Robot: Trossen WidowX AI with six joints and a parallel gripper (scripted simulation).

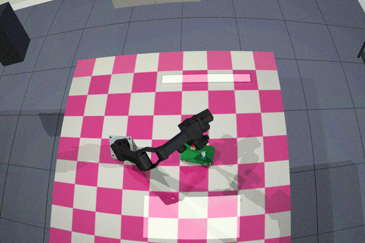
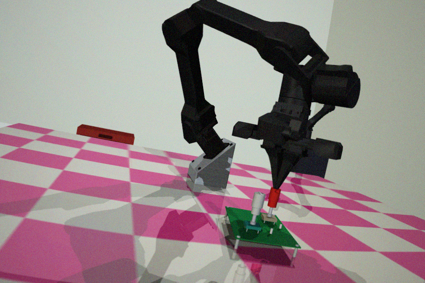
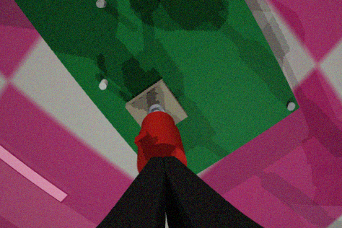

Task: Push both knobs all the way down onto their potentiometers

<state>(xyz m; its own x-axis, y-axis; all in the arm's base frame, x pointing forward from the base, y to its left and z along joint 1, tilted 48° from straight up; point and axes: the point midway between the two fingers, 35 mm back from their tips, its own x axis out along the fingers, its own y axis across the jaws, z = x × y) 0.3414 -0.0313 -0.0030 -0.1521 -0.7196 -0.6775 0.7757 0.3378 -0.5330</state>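
The white knob is 6 cm to the right of my gripper tip, 5 cm ahead of it and 1 cm below it. From my gripper tip the other things lie so: red knob: 1 cm below.
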